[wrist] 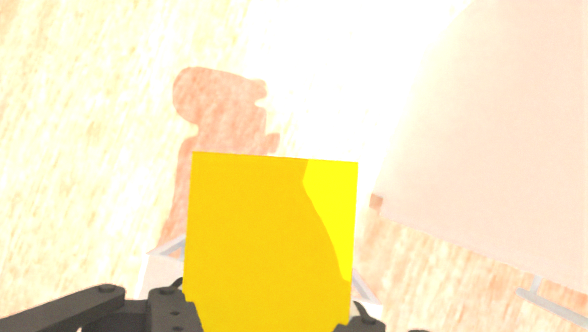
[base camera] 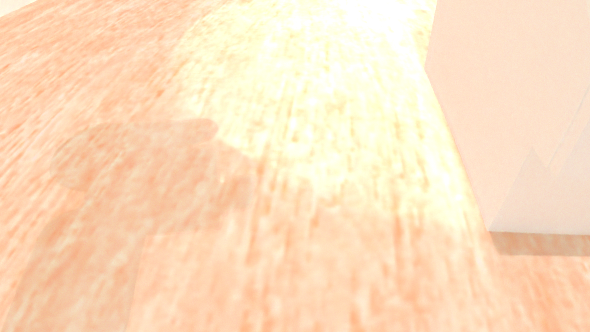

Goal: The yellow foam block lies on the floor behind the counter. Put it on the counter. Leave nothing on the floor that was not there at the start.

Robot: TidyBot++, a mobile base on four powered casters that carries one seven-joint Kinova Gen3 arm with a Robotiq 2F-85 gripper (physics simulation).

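Places are measured from the arm's base along level axes (x ahead, y left, z up), in centimetres.
Pixels of known places: gripper, fingertip midpoint: (wrist: 269,298).
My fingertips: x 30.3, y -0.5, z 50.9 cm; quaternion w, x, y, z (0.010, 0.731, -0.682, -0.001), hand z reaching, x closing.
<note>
For each thing: its top centre in the pictures, then the offset to it from my fingertips. "pt": a spot on its surface instead. Level surfaces: height alone.
- yellow foam block at its top centre: (wrist: 267,282) dx +2.1, dy +0.3, dz +4.3 cm
- wood-patterned floor at its surface level: dz -90.5 cm
- grey bar handle at a spot on its surface: (wrist: 555,309) pt dx -1.4, dy -29.6, dz -17.1 cm
The yellow foam block (wrist: 267,225) fills the lower middle of the wrist view, between the two fingers. My gripper (wrist: 269,298) is shut on it, with one finger at each side, and holds it above the floor. A pale, flat-sided body (base camera: 520,110) (wrist: 490,135) stands at the right in both views; it looks like the counter, but its top cannot be made out clearly. The block and gripper do not show in the base view.
The wood-patterned floor (base camera: 320,280) (wrist: 90,150) is brightly lit, with an arm-shaped shadow on it at the left of the base view. The pale body's lower corner stands at the right. A grey bar handle (wrist: 555,309) shows at the lower right of the wrist view.
</note>
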